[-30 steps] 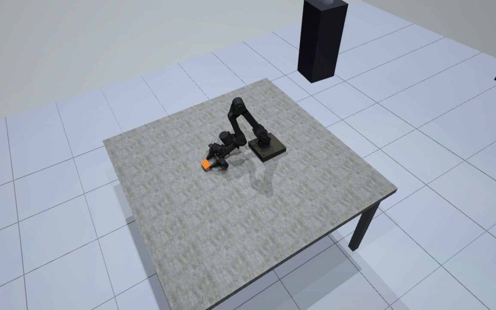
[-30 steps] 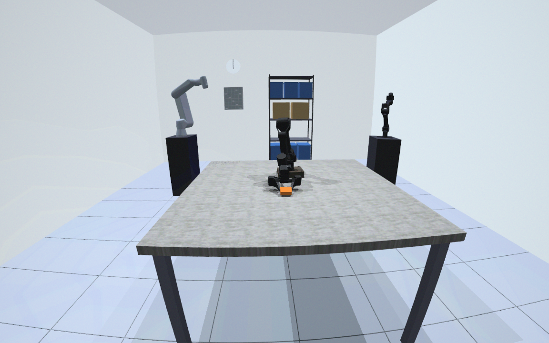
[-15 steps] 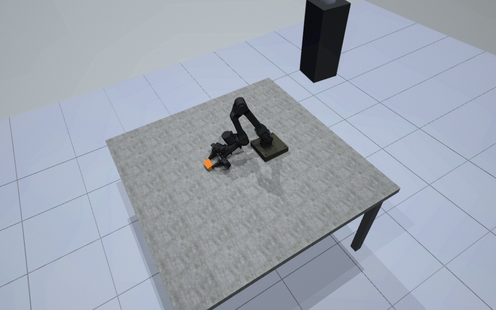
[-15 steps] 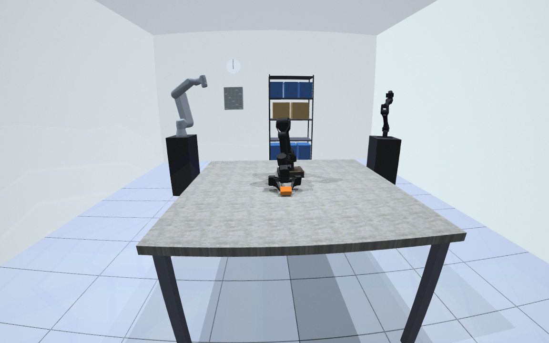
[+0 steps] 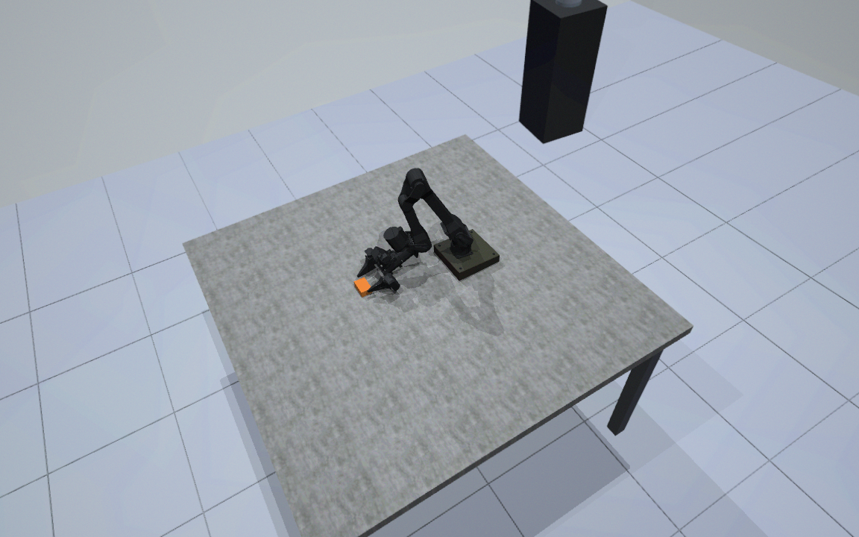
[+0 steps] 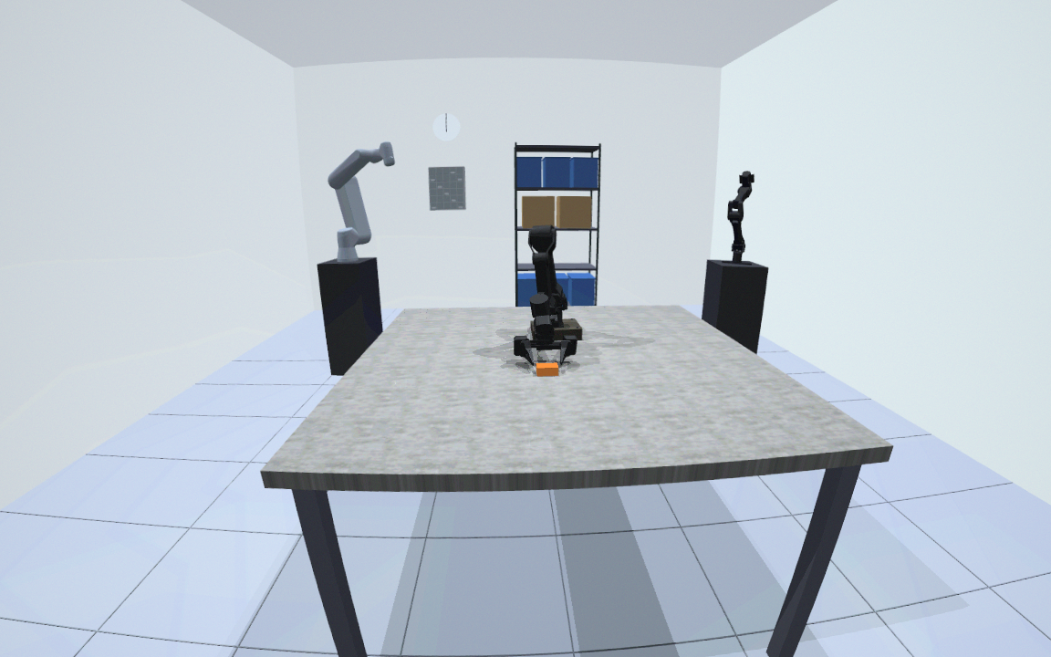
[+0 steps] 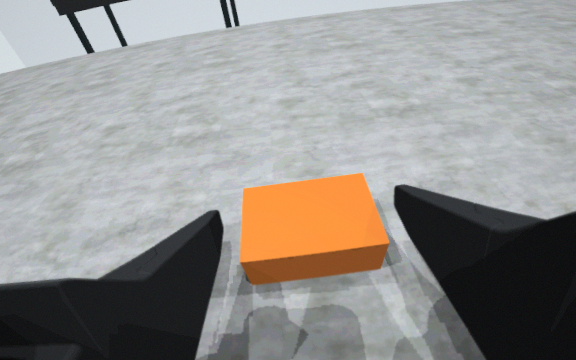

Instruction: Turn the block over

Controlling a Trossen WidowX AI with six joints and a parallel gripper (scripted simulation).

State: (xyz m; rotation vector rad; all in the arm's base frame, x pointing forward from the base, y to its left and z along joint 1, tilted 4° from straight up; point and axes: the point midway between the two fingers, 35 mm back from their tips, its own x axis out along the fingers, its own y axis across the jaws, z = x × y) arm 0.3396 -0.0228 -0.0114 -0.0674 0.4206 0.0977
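Now: the orange block 20 mm below my gripper tip.
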